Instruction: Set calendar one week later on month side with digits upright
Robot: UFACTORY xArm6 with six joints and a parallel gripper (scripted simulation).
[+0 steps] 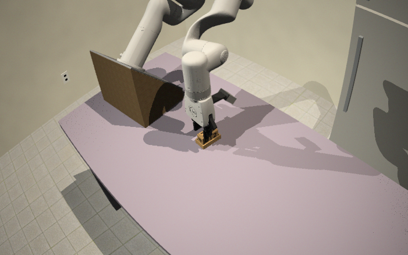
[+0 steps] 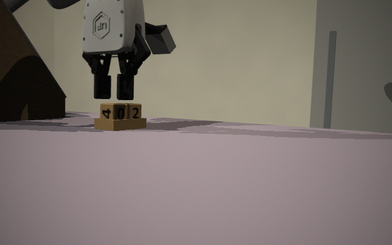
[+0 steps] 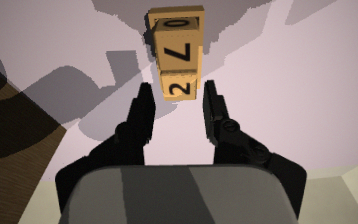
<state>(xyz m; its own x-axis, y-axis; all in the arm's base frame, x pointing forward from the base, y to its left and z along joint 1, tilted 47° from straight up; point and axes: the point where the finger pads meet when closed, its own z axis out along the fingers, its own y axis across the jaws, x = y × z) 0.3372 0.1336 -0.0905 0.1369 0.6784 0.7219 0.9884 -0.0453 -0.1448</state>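
Now: the cube 4 cm below my hand. Also, from my hand: wooden calendar tray (2 cm to the left, 6 cm below).
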